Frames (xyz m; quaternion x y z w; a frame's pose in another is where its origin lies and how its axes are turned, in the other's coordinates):
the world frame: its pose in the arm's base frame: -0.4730 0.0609 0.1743 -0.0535 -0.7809 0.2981 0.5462
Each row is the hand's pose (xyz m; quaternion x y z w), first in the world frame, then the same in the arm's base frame.
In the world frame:
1: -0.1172 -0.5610 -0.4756 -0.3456 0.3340 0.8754 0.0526
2: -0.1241 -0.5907 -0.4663 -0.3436 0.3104 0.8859 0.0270
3: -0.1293 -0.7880 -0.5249 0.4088 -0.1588 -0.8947 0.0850
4: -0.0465 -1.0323 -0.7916 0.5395 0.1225 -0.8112 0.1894
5: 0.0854 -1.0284 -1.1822 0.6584 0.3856 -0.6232 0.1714
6: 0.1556 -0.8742 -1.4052 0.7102 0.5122 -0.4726 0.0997
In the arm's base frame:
1: 0.1304 -0.2515 0.4793 -0.9748 0.0852 0.2061 0.0101
2: 0.1321 -0.2823 0.4871 0.9735 -0.0934 -0.2070 0.0253
3: 0.2338 -0.4217 0.5995 0.9648 -0.0791 -0.1356 0.2110
4: 0.4960 -0.4787 0.8556 0.8816 0.0364 0.0281 0.4698
5: 0.7884 -0.2625 1.0500 0.7222 0.2397 0.2042 0.6158
6: 0.9205 -0.0170 1.0771 0.5990 0.3884 0.2988 0.6333

